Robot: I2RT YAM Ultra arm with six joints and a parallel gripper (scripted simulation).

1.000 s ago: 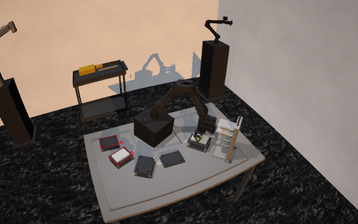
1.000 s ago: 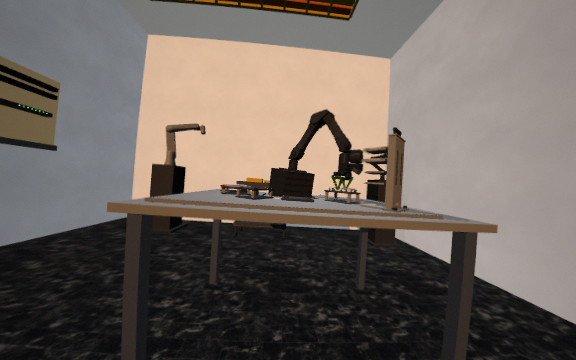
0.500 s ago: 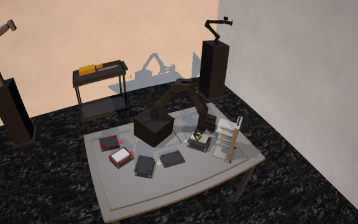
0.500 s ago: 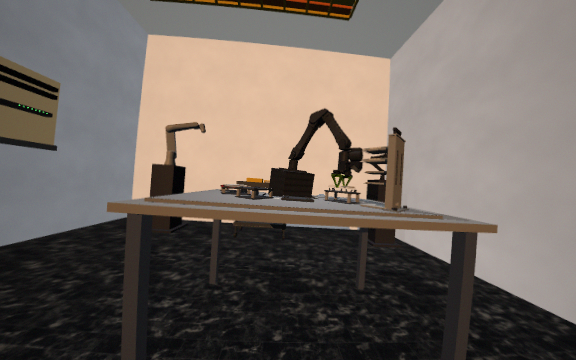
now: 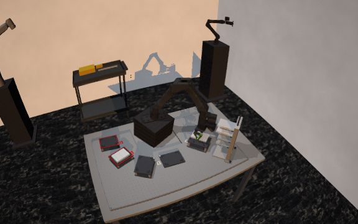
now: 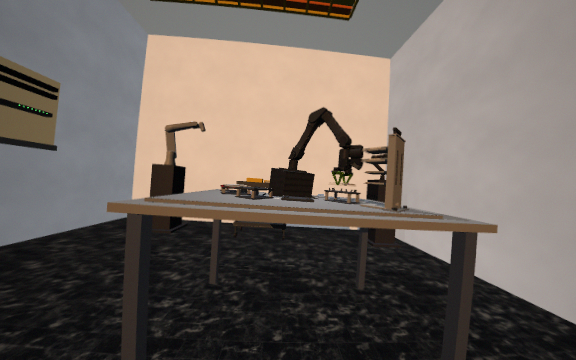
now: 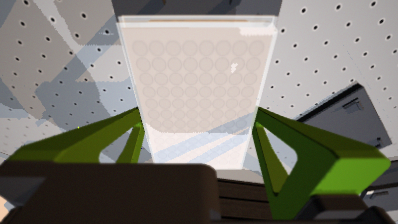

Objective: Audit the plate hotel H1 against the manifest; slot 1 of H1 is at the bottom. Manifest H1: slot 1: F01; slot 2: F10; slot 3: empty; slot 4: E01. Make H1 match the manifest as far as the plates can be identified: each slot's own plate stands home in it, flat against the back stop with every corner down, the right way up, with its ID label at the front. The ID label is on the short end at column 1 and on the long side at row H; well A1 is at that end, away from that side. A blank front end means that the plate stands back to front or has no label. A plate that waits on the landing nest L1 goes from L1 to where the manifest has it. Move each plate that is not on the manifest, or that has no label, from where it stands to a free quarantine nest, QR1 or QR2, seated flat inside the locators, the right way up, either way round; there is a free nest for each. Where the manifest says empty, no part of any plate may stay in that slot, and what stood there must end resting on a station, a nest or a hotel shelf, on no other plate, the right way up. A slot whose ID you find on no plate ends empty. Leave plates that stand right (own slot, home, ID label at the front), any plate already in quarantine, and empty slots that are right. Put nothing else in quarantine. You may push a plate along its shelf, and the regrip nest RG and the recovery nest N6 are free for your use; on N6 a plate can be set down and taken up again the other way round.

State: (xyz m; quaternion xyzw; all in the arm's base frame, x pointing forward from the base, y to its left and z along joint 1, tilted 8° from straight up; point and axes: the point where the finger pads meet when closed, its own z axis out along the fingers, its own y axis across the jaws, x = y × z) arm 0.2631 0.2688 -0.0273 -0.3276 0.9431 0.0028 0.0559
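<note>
My hand is 5 cm above the dark regrip nest. The rest, counted from my hand: white plate right at my hand; A1 mark 9 cm behind, 4 cm below; RG tag 8 cm behind, 6 cm to the right, 10 cm below.
</note>
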